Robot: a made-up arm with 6 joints. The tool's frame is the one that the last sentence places.
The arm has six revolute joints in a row. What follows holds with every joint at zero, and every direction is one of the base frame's.
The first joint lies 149 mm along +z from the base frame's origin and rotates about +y.
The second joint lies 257 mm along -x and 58 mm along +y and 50 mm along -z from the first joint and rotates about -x.
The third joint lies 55 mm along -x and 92 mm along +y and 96 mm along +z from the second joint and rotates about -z.
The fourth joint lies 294 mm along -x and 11 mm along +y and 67 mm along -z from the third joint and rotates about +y.
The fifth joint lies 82 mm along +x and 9 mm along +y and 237 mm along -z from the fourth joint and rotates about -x.
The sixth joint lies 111 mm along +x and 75 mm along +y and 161 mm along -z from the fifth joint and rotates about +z.
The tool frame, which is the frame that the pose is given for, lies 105 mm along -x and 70 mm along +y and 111 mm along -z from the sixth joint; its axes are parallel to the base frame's.
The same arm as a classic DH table. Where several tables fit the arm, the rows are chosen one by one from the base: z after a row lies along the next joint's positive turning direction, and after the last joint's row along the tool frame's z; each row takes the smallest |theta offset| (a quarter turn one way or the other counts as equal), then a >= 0, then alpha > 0; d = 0 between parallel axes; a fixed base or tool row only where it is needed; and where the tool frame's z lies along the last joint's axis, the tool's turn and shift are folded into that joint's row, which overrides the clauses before.
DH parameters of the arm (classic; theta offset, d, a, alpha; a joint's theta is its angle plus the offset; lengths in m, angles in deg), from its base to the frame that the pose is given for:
base (fixed): 0 0.149 0 -90
joint 1: 90 0.058 0.05 -90
joint 2: -90 0.312 0.092 -90
joint 3: -90 -0.029 0.294 -90
joint 4: -90 0.02 0.237 -90
joint 5: -90 -0.193 0.075 90
joint 6: 56.31 0 0.1262 0
tool (fixed): -146.31 -0.272 0 0

